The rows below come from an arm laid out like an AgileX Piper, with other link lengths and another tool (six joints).
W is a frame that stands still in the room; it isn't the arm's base.
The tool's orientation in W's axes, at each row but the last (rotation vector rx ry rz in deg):
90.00, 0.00, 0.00
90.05, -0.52, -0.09
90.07, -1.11, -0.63
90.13, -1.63, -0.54
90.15, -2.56, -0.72
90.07, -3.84, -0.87
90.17, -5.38, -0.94
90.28, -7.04, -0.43
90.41, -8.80, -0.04
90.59, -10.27, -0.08
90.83, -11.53, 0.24
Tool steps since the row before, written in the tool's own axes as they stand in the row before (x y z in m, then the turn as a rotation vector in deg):
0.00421, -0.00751, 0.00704, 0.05, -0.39, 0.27
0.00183, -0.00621, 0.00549, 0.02, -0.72, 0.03
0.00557, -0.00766, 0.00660, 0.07, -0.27, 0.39
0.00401, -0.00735, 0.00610, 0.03, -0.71, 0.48
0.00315, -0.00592, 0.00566, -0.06, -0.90, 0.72
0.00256, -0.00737, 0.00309, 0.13, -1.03, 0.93
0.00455, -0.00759, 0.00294, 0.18, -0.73, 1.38
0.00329, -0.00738, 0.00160, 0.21, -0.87, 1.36
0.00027, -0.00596, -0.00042, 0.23, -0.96, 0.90
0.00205, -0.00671, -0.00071, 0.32, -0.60, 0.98
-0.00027, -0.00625, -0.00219, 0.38, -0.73, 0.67
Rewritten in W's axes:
0.00421, -0.00704, -0.00751, 0.05, -0.27, -0.39
0.00182, -0.00550, -0.00621, 0.02, -0.03, -0.72
0.00548, -0.00670, -0.00764, 0.06, -0.39, -0.27
0.00395, -0.00618, -0.00732, 0.03, -0.48, -0.71
0.00306, -0.00576, -0.00587, -0.07, -0.72, -0.90
0.00264, -0.00321, -0.00729, 0.12, -0.93, -1.03
0.00470, -0.00323, -0.00737, 0.12, -1.39, -0.73
0.00368, -0.00184, -0.00714, 0.16, -1.37, -0.87
0.00089, 0.00042, -0.00590, 0.23, -0.91, -0.95
0.00286, 0.00052, -0.00642, 0.27, -1.01, -0.58
0.00082, 0.00227, -0.00617, 0.39, -0.70, -0.69

